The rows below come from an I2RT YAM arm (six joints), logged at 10 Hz.
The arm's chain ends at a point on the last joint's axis. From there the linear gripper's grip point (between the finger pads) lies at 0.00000 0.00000 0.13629 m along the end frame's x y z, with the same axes.
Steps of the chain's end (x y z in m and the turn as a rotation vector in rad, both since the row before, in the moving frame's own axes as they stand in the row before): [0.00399, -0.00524, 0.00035, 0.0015, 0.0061, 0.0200]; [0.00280, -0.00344, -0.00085, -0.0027, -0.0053, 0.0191]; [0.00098, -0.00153, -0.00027, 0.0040, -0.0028, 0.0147]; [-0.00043, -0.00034, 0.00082, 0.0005, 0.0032, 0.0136]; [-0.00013, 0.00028, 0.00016, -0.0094, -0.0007, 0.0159]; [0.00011, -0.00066, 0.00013, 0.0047, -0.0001, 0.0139]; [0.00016, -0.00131, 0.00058, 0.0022, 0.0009, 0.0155]
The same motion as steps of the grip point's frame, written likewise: [0.00482, -0.00544, 0.00035, 0.0015, 0.0061, 0.0200]; [0.00207, -0.00308, -0.00085, -0.0027, -0.0053, 0.0191]; [0.00060, -0.00208, -0.00027, 0.0040, -0.0028, 0.0147]; [0.00001, -0.00041, 0.00082, 0.0005, 0.0032, 0.0136]; [-0.00024, 0.00156, 0.00015, -0.0094, -0.0007, 0.0159]; [0.00010, -0.00130, 0.00013, 0.0047, -0.0001, 0.0139]; [0.00028, -0.00161, 0.00058, 0.0022, 0.0009, 0.0155]
